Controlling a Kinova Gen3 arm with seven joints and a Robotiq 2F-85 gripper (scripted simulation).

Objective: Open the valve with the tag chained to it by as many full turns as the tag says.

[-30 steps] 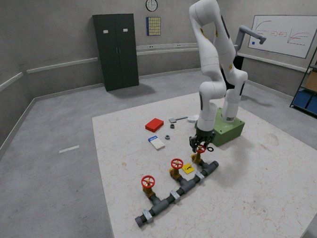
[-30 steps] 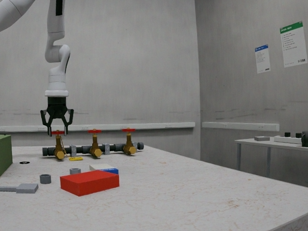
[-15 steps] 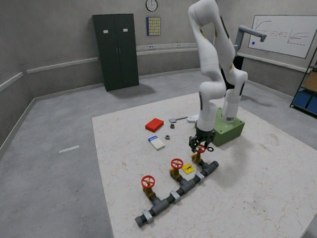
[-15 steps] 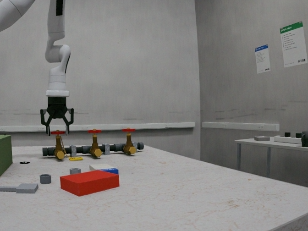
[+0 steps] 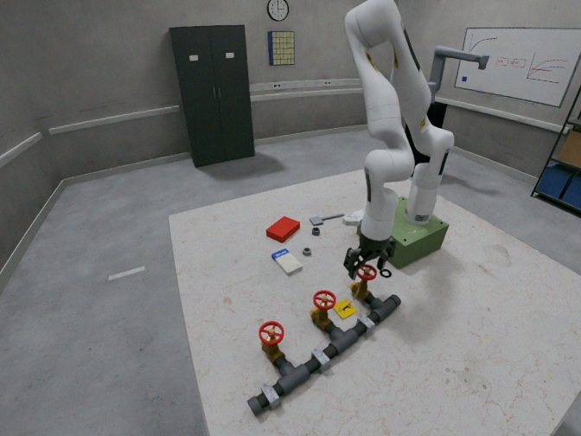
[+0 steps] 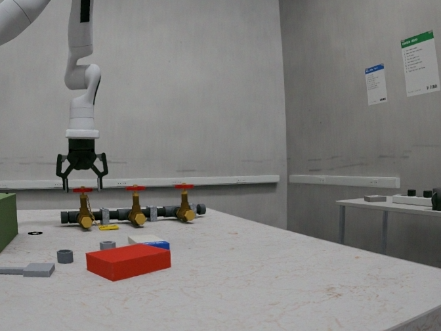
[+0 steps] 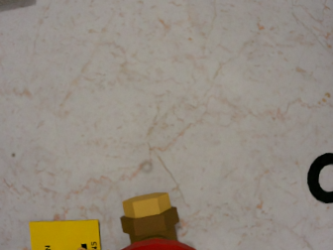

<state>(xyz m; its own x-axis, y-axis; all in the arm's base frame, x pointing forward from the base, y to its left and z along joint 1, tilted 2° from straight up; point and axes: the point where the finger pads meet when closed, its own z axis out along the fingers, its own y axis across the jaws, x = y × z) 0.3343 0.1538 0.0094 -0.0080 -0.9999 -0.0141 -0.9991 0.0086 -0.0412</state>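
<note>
Right now my hand is 110 mm above the yellow tag, 80 mm short of it and 20 mm to the right of it. Also, from my hand: red block 400 mm to the right, 100 mm ahead, 90 mm below; white-and-blue box 230 mm to the right, 150 mm ahead, 100 mm below; grey flat tool 420 mm to the right, 100 mm below, 90 mm behind.
</note>
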